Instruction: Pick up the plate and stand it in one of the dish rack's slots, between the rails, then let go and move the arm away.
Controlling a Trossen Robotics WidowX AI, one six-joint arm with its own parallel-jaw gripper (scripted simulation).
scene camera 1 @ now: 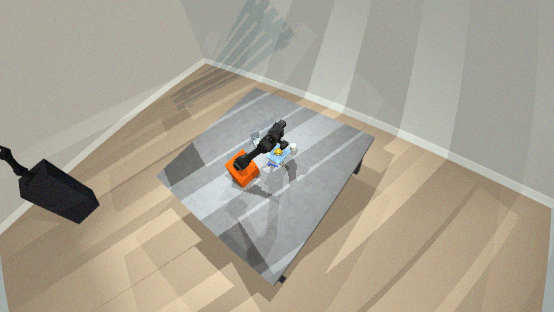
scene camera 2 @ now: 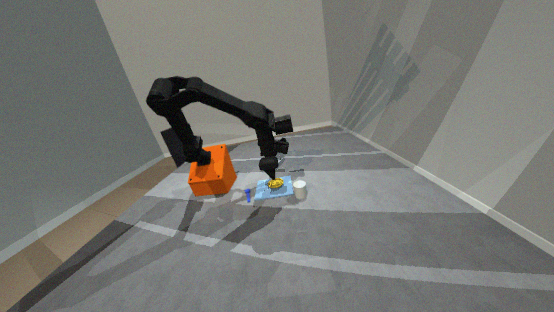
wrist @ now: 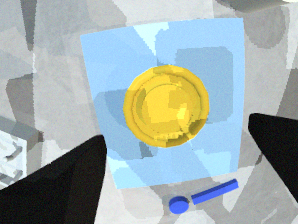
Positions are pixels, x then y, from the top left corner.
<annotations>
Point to a blue spoon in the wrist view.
205, 195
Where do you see a yellow plate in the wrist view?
166, 106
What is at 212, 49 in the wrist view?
A light blue mat.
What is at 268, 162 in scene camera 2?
The gripper.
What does the gripper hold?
Nothing.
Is the gripper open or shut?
Open.
</annotations>
